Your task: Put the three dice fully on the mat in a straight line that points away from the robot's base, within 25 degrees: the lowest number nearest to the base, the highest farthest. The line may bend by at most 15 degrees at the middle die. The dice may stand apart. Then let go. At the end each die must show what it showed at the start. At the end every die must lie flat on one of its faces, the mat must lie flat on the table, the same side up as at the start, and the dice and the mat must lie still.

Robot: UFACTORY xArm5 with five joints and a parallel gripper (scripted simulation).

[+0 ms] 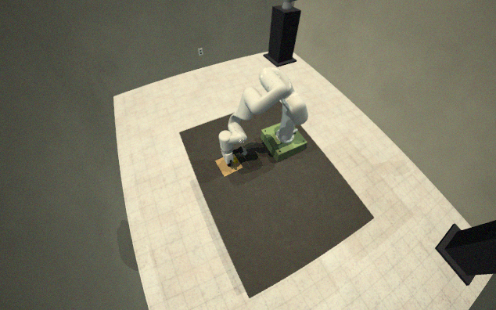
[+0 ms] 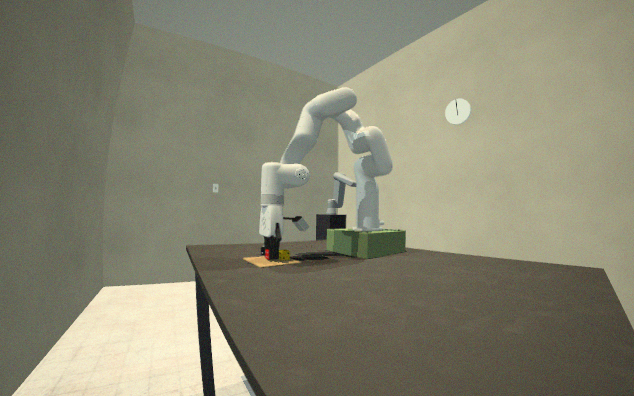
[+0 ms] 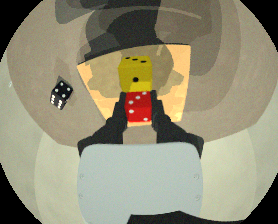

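The red die is 1 cm below my hand. From my hand the other things lie so: black die (4 cm behind, 12 cm to the right, 2 cm below); tan mat (3 cm below); yellow die (4 cm behind, 1 cm below).
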